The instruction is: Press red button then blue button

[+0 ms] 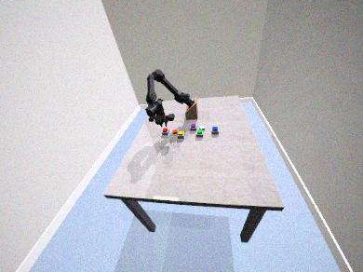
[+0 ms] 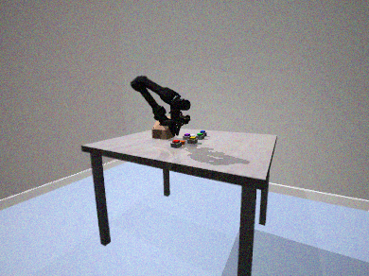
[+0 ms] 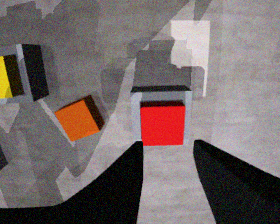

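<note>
The red button lies 30 mm below my gripper tip. Round my gripper tip: yellow button 60 mm ahead, 130 mm to the left, 30 mm below; then orange block 10 mm ahead, 70 mm to the left, 60 mm below; then purple button 20 mm behind, 220 mm to the left, 30 mm below.
</note>
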